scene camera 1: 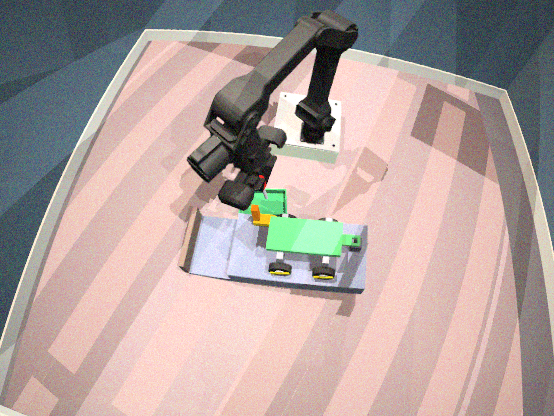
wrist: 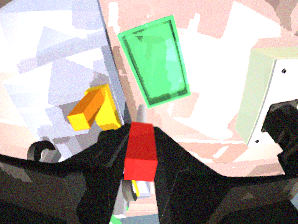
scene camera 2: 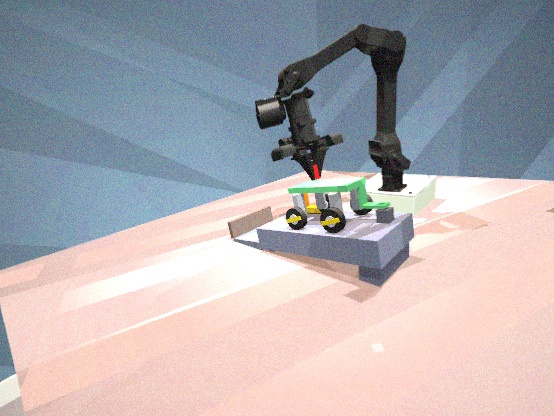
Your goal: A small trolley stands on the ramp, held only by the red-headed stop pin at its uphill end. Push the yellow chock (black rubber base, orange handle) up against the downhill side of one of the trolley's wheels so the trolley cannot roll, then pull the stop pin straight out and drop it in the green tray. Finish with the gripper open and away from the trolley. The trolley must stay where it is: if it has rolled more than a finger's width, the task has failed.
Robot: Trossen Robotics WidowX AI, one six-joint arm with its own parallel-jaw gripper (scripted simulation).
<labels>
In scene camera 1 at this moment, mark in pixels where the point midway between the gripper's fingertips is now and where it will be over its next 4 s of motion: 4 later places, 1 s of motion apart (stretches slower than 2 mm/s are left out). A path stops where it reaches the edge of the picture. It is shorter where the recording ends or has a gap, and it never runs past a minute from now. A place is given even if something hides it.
My gripper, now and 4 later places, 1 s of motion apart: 262,187; 262,183; 250,194; 259,196; 265,198
</labels>
